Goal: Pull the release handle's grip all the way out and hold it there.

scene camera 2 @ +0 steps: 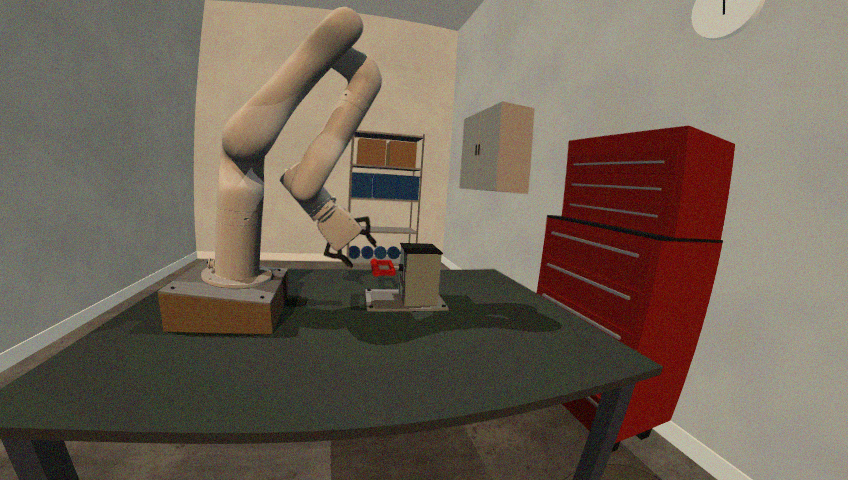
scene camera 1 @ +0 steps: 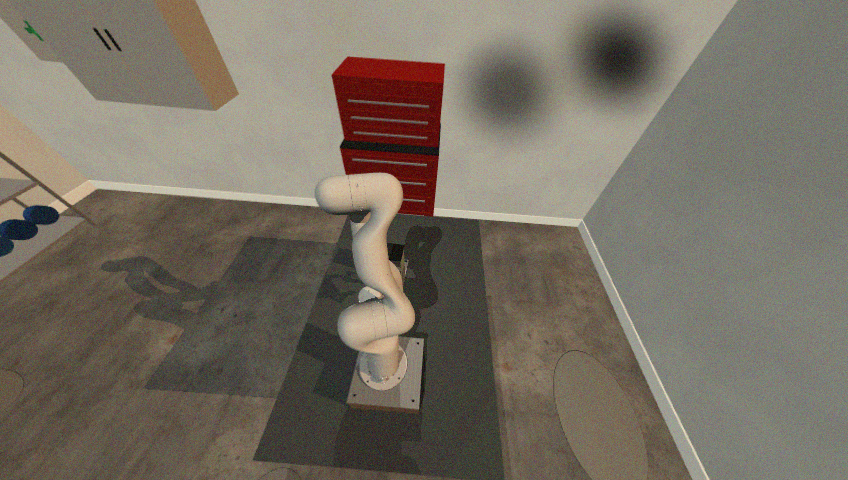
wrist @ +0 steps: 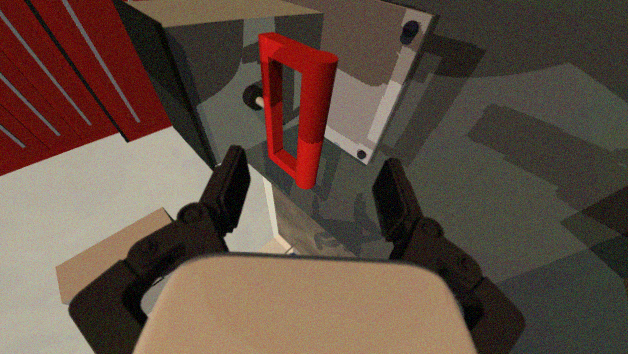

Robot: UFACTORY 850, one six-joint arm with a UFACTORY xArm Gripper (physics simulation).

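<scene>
The release handle's red rectangular grip (scene camera 2: pixel 375 268) (wrist: pixel 318 110) stands out from a beige box (scene camera 2: pixel 422 278) with a black top (scene camera 1: pixel 395 252). In the wrist view a short stretch of pale rod (wrist: pixel 259 101) shows between the grip and a black collar on the box's face. The box stands on a pale base plate (scene camera 2: pixel 380 307) (wrist: pixel 350 107). My gripper (scene camera 2: pixel 362 253) (wrist: pixel 314 168) is open and empty, tilted down toward the grip. In scene camera 2 its fingertips are above and to the left of the grip, apart from it. In scene camera 1 the arm hides the gripper and grip.
The box's base plate stands on a dark green table (scene camera 2: pixel 297 380). My arm's base block (scene camera 2: pixel 217 312) stands at the table's left. A red drawer cabinet (scene camera 1: pixel 389 107) (scene camera 2: pixel 630 178) stands past the table by the wall. A shelf rack (scene camera 2: pixel 421 178) is at the back.
</scene>
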